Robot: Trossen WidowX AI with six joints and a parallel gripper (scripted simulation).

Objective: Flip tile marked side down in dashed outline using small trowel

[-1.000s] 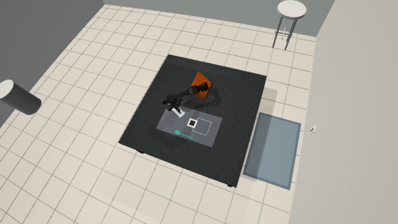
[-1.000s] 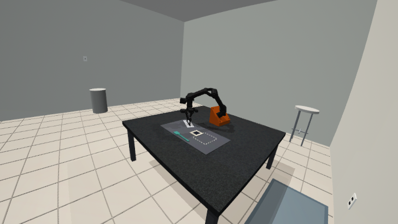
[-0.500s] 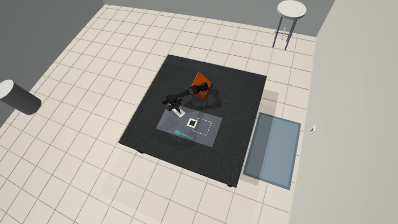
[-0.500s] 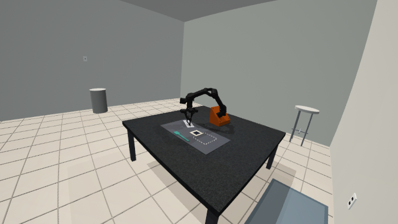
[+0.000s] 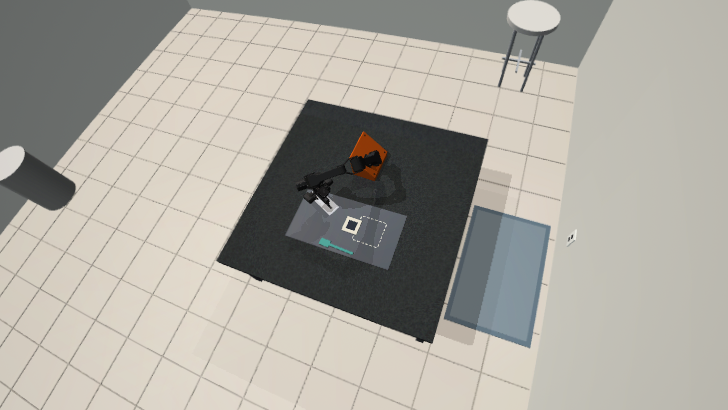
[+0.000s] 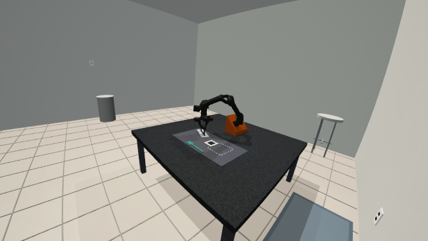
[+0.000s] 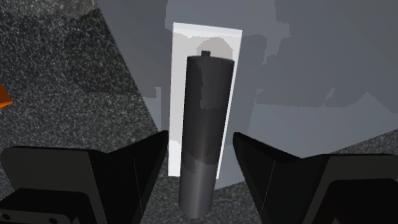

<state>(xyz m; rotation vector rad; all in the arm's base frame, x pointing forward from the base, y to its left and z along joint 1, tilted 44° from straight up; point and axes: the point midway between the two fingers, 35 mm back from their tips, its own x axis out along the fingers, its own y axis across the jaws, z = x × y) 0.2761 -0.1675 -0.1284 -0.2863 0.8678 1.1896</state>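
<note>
The grey mat is 180 mm to the left of my gripper tip, 120 mm ahead of it and 80 mm below it. The rest, counted from my gripper tip: square tile: 220 mm to the left, 110 mm ahead, 60 mm below; teal flat tool: 260 mm ahead, 150 mm to the left, 60 mm below.
</note>
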